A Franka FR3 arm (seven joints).
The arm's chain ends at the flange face. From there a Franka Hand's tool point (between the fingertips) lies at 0.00 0.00 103.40 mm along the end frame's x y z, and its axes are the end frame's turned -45 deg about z.
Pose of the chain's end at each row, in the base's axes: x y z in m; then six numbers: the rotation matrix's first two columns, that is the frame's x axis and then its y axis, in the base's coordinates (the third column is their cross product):
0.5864 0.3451 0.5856 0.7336 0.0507 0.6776 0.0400 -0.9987 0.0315
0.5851 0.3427 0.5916 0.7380 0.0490 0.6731 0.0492 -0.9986 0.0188
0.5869 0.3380 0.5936 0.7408 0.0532 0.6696 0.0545 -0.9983 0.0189
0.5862 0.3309 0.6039 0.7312 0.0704 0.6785 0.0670 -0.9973 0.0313
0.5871 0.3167 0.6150 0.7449 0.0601 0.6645 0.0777 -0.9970 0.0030
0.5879 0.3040 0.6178 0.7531 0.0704 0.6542 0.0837 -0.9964 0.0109
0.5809 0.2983 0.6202 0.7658 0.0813 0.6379 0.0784 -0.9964 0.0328
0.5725 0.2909 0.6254 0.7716 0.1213 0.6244 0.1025 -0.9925 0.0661
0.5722 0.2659 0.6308 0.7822 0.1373 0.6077 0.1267 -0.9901 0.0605
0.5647 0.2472 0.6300 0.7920 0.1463 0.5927 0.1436 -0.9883 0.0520
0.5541 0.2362 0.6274 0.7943 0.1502 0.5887 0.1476 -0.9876 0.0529
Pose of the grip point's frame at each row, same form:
0.6565 0.3455 0.5096 0.4904 0.7420 0.4569 0.5470 -0.6703 0.5014
0.6547 0.3447 0.5151 0.4871 0.7408 0.4627 0.5566 -0.6715 0.4892
0.6561 0.3403 0.5168 0.4853 0.7435 0.4601 0.5624 -0.6683 0.4868
0.6564 0.3332 0.5280 0.4697 0.7550 0.4576 0.5644 -0.6554 0.5019
0.6556 0.3218 0.5377 0.4718 0.7475 0.4678 0.5817 -0.6625 0.4720
0.6554 0.3088 0.5396 0.4733 0.7543 0.4549 0.5917 -0.6548 0.4703
0.6469 0.3009 0.5406 0.4861 0.7620 0.4279 0.5969 -0.6471 0.4743
0.6374 0.2922 0.5449 0.4731 0.7876 0.3948 0.6181 -0.6160 0.4883
0.6353 0.2690 0.5489 0.4635 0.7972 0.3869 0.6427 -0.6030 0.4725
0.6261 0.2517 0.5469 0.4585 0.8023 0.3823 0.6616 -0.5954 0.4559
0.6150 0.2408 0.5440 0.4573 0.8045 0.3789 0.6660 -0.5921 0.4537

